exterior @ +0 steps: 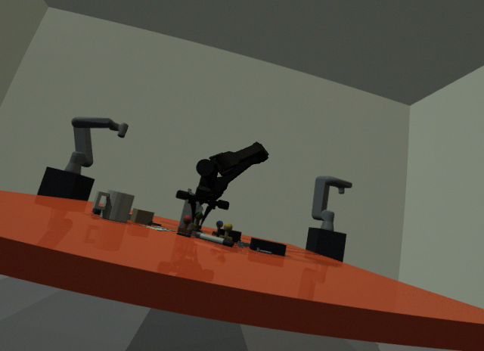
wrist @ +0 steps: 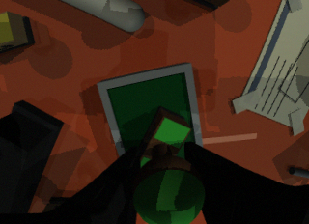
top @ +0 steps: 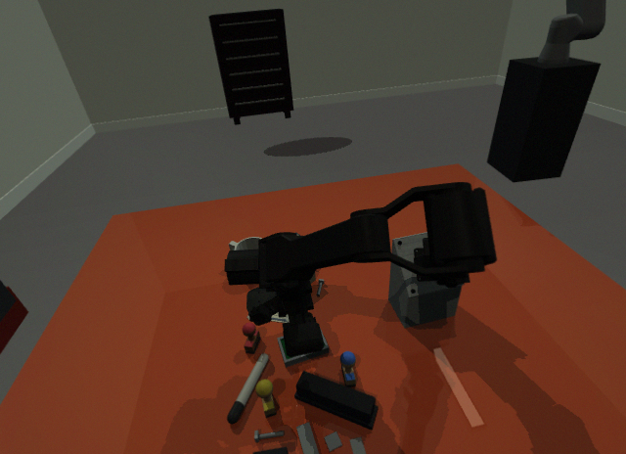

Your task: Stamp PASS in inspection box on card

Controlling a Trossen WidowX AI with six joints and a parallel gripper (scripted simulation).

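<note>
Right now the green-knobbed stamp is right at my gripper tip. Also, from my gripper tip: blue-knobbed stamp: 80 mm to the left, 80 mm behind, 20 mm below; then red-knobbed stamp: 100 mm ahead, 20 mm to the right, 20 mm below; then green ink pad: 30 mm below.
</note>
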